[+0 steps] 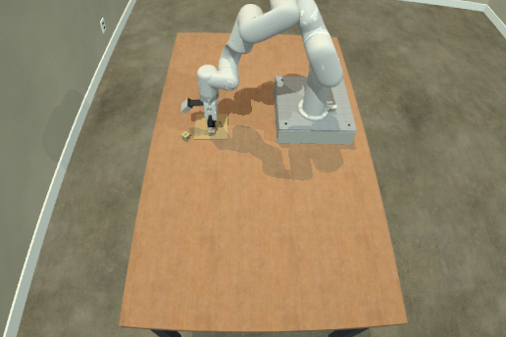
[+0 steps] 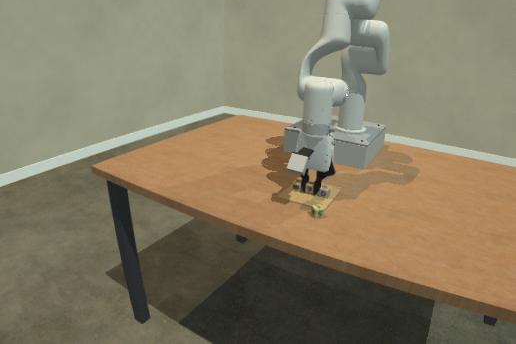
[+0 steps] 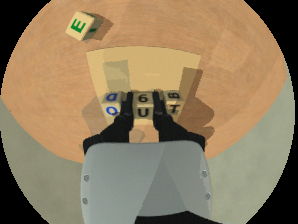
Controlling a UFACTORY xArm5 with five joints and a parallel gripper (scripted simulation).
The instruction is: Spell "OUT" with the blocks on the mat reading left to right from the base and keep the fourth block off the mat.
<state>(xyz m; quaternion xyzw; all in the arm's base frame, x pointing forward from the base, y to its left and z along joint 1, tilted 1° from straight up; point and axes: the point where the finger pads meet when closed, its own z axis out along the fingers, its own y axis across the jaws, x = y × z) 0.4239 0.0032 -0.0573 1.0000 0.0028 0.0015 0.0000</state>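
Right now my hand is 10 mm above the U block. The rest, counted from my hand: tan mat 30 mm below.
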